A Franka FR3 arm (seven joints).
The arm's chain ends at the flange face. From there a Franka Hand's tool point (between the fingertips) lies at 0.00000 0.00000 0.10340 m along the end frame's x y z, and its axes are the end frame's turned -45 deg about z.
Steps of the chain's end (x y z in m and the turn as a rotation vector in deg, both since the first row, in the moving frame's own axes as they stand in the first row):
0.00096 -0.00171 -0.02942 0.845 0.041 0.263
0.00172 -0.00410 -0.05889 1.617 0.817 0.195
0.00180 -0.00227 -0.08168 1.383 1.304 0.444
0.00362 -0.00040 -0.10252 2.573 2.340 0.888
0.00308 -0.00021 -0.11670 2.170 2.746 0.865
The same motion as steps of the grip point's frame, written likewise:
0.00302 -0.00155 -0.02943 0.569 0.626 0.263
0.00722 -0.00270 -0.05894 0.566 1.721 0.195
0.00631 -0.00042 -0.08174 0.056 1.900 0.444
0.00911 0.00203 -0.10271 0.165 3.474 0.888
0.00859 0.00281 -0.11689 -0.407 3.476 0.865

